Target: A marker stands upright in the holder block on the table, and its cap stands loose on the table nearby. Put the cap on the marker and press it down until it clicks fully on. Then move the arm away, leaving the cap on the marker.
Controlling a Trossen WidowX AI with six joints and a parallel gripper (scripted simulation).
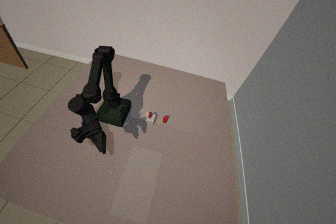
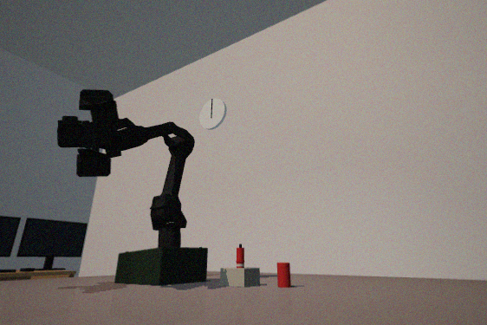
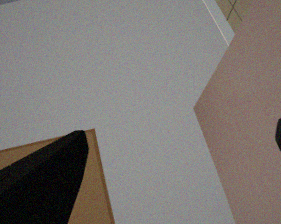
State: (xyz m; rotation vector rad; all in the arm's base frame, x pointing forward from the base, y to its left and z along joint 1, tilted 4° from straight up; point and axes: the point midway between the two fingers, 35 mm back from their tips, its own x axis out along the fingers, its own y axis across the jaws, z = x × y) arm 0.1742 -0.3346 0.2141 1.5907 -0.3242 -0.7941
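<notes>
Right now the red cap is 430 mm to the left of my gripper tip, 260 mm below it and 160 mm ahead of it. Also, from my gripper tip: red marker: 390 mm to the left, 220 mm below, 60 mm ahead; pale holder block: 390 mm to the left, 270 mm below, 60 mm ahead.
</notes>
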